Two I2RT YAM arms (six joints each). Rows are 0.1 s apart.
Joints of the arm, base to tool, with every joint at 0 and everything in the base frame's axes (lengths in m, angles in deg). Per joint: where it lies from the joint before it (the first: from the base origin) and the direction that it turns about. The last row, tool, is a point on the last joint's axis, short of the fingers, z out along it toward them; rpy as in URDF.
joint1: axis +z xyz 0 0 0.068
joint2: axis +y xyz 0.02 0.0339 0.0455
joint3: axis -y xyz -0.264 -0.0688 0
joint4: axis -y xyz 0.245 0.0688 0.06
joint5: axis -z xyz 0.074 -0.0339 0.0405
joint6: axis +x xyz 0.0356 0 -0.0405
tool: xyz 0 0 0 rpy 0 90 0
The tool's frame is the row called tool.
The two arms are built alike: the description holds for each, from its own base.
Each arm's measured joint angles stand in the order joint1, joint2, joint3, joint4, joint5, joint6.
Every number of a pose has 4 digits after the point. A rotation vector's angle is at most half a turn.
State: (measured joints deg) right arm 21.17 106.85 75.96 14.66 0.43 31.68; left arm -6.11 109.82 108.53 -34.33 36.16 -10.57
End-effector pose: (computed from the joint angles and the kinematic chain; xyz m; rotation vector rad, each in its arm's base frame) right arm 0.4130 0.1597 0.2612 0.1796 1.8937 0.6289; left arm 0.4346 -0.0676 0.3565 0.2766 2.1618 -0.8544
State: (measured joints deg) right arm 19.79 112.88 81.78 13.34 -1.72 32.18; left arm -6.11 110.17 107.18 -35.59 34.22 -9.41
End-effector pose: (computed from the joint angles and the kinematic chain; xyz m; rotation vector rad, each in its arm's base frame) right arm 0.4398 0.1594 0.2481 0.1875 1.9237 0.6440; left arm 0.4351 -0.0667 0.3439 0.2631 2.2126 -0.8156
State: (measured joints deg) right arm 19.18 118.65 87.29 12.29 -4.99 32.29; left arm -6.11 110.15 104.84 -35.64 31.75 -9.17
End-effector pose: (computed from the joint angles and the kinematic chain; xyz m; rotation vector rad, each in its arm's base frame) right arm 0.4622 0.1641 0.2331 0.1635 1.9562 0.6839; left arm 0.4347 -0.0654 0.3301 0.2321 2.2600 -0.7717
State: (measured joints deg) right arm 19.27 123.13 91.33 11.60 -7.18 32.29; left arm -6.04 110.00 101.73 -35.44 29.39 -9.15
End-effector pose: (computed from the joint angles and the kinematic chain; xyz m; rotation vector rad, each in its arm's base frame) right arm 0.4769 0.1714 0.2187 0.1388 1.9837 0.7150; left arm 0.4330 -0.0634 0.3131 0.1960 2.3145 -0.7305
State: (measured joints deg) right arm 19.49 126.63 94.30 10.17 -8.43 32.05; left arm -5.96 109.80 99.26 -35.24 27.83 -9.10
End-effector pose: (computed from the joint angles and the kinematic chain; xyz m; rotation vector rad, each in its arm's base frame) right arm 0.4864 0.1777 0.2038 0.1217 2.0226 0.7260; left arm 0.4308 -0.0617 0.3005 0.1720 2.3542 -0.7019
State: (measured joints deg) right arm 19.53 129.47 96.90 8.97 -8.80 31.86; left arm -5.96 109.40 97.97 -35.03 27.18 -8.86
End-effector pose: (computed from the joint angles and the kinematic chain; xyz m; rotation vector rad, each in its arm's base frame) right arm 0.4945 0.1812 0.1923 0.1175 2.0491 0.7237; left arm 0.4285 -0.0611 0.2962 0.1682 2.3667 -0.6878
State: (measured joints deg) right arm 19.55 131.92 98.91 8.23 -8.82 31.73; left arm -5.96 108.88 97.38 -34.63 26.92 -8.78
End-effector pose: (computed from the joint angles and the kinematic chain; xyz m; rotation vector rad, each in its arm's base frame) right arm 0.5010 0.1837 0.1810 0.1181 2.0698 0.7172; left arm 0.4268 -0.0608 0.2970 0.1691 2.3614 -0.6811
